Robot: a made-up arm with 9 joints. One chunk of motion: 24 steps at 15 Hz.
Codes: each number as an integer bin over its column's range. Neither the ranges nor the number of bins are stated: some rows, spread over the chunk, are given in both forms.
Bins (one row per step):
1: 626 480 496 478 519 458
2: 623 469 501 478 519 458
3: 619 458 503 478 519 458
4: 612 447 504 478 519 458
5: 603 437 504 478 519 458
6: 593 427 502 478 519 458
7: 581 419 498 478 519 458
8: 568 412 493 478 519 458
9: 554 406 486 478 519 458
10: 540 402 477 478 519 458
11: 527 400 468 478 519 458
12: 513 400 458 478 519 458
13: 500 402 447 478 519 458
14: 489 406 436 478 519 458
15: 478 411 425 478 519 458
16: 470 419 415 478 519 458
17: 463 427 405 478 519 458
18: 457 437 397 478 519 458
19: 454 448 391 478 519 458
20: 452 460 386 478 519 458
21: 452 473 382 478 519 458
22: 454 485 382 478 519 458
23: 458 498 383 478 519 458
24: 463 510 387 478 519 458
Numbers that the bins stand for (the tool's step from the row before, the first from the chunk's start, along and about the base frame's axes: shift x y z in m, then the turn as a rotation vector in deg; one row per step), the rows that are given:
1: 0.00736 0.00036 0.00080 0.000 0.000 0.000
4: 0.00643 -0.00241 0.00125 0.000 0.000 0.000
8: 0.00353 -0.00536 0.00064 0.000 0.000 0.000
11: 0.00082 -0.00637 -0.00077 0.000 0.000 0.000
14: -0.00169 -0.00586 -0.00256 0.000 0.000 0.000
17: -0.00341 -0.00410 -0.00430 0.000 0.000 0.000
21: -0.00414 -0.00023 -0.00559 0.000 0.000 0.000
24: -0.00341 0.00288 -0.00531 0.000 0.000 0.000
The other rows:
2: 0.00716 -0.00056 0.00108 0.000 0.000 0.000
3: 0.00689 -0.00149 0.00120 0.000 0.000 0.000
5: 0.00584 -0.00326 0.00125 0.000 0.000 0.000
6: 0.00518 -0.00410 0.00114 0.000 0.000 0.000
7: 0.00438 -0.00477 0.00092 0.000 0.000 0.000
9: 0.00260 -0.00586 0.00024 0.000 0.000 0.000
10: 0.00168 -0.00620 -0.00026 0.000 0.000 0.000
12: -0.00011 -0.00637 -0.00133 0.000 0.000 0.000
13: -0.00097 -0.00620 -0.00194 0.000 0.000 0.000
15: -0.00242 -0.00544 -0.00318 0.000 0.000 0.000
16: -0.00295 -0.00477 -0.00374 0.000 0.000 0.000
18: -0.00381 -0.00326 -0.00475 0.000 0.000 0.000
19: -0.00401 -0.00233 -0.00508 0.000 0.000 0.000
20: -0.00414 -0.00132 -0.00536 0.000 0.000 0.000
22: -0.00401 0.00078 -0.00559 0.000 0.000 0.000
23: -0.00374 0.00187 -0.00553 0.000 0.000 0.000

